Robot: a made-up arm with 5 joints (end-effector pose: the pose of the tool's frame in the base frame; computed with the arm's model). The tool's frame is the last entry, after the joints.
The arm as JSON. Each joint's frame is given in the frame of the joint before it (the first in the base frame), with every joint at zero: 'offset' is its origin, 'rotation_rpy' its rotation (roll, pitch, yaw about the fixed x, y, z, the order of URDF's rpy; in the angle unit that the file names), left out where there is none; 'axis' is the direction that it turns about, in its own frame. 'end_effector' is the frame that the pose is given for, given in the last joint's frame.
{
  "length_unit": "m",
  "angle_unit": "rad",
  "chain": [
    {
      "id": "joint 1",
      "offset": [
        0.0,
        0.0,
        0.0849
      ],
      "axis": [
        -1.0,
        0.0,
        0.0
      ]
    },
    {
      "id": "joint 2",
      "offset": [
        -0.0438,
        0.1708,
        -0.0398
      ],
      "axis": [
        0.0,
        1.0,
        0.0
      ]
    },
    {
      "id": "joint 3",
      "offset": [
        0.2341,
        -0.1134,
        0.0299
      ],
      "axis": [
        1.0,
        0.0,
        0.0
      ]
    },
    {
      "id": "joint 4",
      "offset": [
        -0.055,
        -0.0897,
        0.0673
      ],
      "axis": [
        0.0,
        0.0,
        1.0
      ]
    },
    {
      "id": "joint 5",
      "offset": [
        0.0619,
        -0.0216,
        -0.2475
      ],
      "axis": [
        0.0,
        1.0,
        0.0
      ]
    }
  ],
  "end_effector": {
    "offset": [
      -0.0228,
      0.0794,
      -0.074
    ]
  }
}
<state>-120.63 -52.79 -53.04 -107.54 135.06</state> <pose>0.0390 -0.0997 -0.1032 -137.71 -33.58 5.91</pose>
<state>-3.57 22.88 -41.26 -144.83 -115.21</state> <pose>0.0652 -0.2145 0.0351 155.10 76.38 41.46</pose>
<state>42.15 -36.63 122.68 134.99 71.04</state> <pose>0.0703 0.2513 -0.0660 -44.68 -71.99 113.28</pose>
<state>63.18 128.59 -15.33 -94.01 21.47</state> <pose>-0.3268 -0.1527 0.1306 115.46 -58.69 106.96</pose>
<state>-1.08 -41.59 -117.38 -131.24 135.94</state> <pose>-0.0316 0.0219 0.3404 60.00 -46.77 -46.53</pose>
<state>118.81 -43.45 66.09 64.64 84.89</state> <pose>0.1179 -0.1151 -0.0527 -121.09 81.64 52.34</pose>
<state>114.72 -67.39 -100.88 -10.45 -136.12</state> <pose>-0.0255 0.2990 0.0266 24.92 0.33 -92.89</pose>
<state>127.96 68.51 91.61 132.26 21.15</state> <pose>-0.0732 -0.3336 -0.0374 -45.70 37.83 55.41</pose>
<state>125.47 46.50 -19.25 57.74 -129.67</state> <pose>0.0006 -0.2584 0.1969 -51.04 -11.40 66.65</pose>
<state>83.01 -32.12 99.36 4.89 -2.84</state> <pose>0.1168 0.1495 -0.2130 16.92 -2.73 36.67</pose>
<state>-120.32 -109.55 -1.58 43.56 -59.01</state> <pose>0.0787 -0.2472 0.0345 0.02 -119.70 -102.20</pose>
